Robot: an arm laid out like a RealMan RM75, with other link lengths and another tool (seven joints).
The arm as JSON. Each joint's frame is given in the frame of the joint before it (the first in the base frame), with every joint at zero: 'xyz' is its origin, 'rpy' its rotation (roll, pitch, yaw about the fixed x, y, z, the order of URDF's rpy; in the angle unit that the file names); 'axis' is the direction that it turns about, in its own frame. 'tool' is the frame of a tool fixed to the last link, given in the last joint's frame.
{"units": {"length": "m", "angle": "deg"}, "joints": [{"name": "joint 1", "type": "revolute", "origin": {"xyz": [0.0, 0.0, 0.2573], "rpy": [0.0, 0.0, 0.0]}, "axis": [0.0, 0.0, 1.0]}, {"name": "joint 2", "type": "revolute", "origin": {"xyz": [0.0, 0.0, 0.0], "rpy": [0.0, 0.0, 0.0]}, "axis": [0.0, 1.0, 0.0]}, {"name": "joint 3", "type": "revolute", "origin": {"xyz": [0.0, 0.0, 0.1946], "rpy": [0.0, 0.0, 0.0]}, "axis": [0.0, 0.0, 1.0]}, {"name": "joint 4", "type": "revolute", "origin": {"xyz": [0.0, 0.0, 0.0], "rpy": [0.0, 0.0, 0.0]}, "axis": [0.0, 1.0, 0.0]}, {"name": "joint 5", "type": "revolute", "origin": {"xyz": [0.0, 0.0, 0.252], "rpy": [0.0, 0.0, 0.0]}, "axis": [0.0, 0.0, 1.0]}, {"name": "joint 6", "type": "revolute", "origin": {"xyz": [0.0, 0.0, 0.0], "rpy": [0.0, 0.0, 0.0]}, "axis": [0.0, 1.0, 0.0]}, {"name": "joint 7", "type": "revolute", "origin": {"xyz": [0.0, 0.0, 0.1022], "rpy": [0.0, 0.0, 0.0]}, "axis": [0.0, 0.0, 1.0]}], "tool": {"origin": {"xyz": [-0.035, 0.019, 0.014], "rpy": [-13.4, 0.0, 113.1]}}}
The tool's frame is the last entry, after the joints.
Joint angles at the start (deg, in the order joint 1, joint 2, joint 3, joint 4, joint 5, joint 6, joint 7): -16.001, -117.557, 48.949, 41.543, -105.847, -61.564, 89.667
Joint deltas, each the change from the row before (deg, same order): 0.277, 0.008, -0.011, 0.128, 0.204, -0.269, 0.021; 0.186, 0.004, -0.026, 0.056, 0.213, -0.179, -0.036; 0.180, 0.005, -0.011, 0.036, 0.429, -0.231, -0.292; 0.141, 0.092, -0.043, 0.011, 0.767, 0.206, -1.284; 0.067, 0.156, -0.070, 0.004, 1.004, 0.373, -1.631; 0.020, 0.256, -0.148, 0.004, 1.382, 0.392, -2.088; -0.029, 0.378, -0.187, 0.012, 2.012, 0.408, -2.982; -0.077, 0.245, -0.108, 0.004, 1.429, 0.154, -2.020; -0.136, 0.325, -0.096, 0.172, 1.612, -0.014, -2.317; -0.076, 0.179, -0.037, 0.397, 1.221, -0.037, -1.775; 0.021, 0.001, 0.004, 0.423, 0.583, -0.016, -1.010; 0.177, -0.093, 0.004, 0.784, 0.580, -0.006, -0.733
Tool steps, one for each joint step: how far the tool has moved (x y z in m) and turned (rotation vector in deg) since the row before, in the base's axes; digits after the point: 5 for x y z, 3 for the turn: -0.00100, -0.00165, 0.00017, -0.152, 0.163, -0.044; -0.00083, -0.00126, -0.00005, -0.166, 0.097, 0.023; -0.00078, -0.00156, -0.00047, -0.417, -0.001, 0.084; -0.00139, -0.00134, -0.00004, -0.679, -0.460, 0.865; -0.00155, -0.00100, 0.00026, -0.804, -0.497, 1.116; -0.00186, -0.00105, 0.00078, -1.027, -0.546, 1.347; -0.00213, -0.00131, 0.00113, -1.499, -0.763, 1.778; -0.00097, -0.00075, 0.00053, -1.093, -0.506, 1.083; -0.00020, -0.00032, 0.00145, -1.215, -0.507, 0.956; 0.00060, 0.00018, 0.00154, -0.833, -0.305, 0.580; 0.00089, 0.00026, 0.00099, -0.339, -0.227, 0.259; 0.00096, 0.00017, 0.00164, -0.140, 0.128, 0.054
